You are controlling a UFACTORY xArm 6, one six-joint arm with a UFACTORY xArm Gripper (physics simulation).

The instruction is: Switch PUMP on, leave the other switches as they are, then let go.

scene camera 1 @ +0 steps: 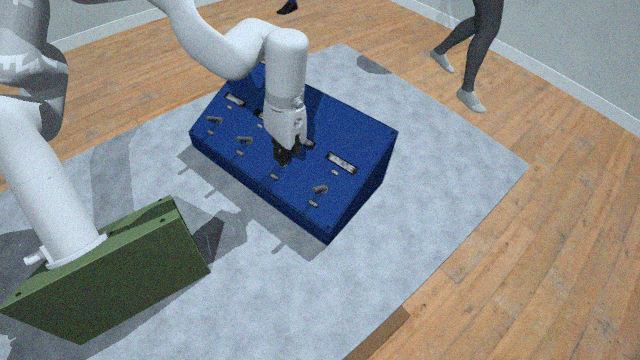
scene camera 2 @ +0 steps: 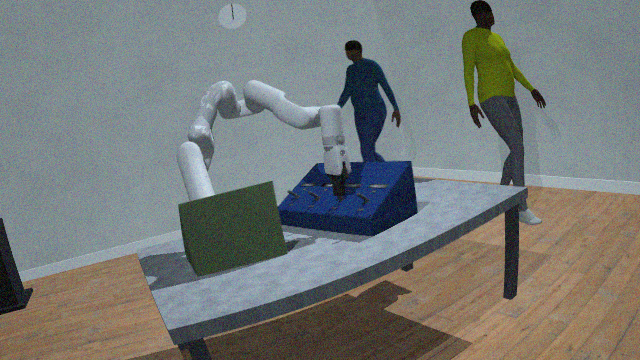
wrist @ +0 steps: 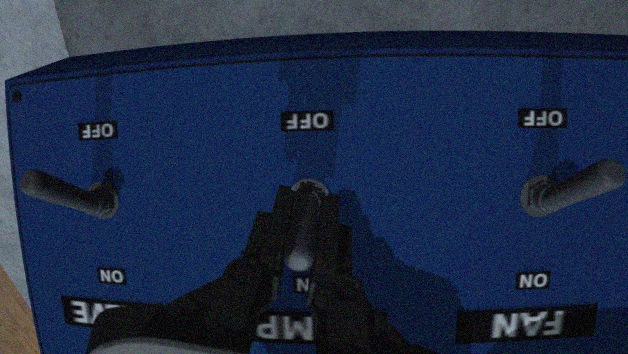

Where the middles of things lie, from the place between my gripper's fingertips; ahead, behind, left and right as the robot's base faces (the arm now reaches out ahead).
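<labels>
Pump lever (wrist: 299, 253): my hand 1 cm below it. Valve lever (wrist: 36, 183): 12 cm to the right of my hand, 1 cm ahead. Blue switch panel (scene camera 1: 347, 151): from my hand, 6 cm ahead, 3 cm below, 7 cm to the left.
</labels>
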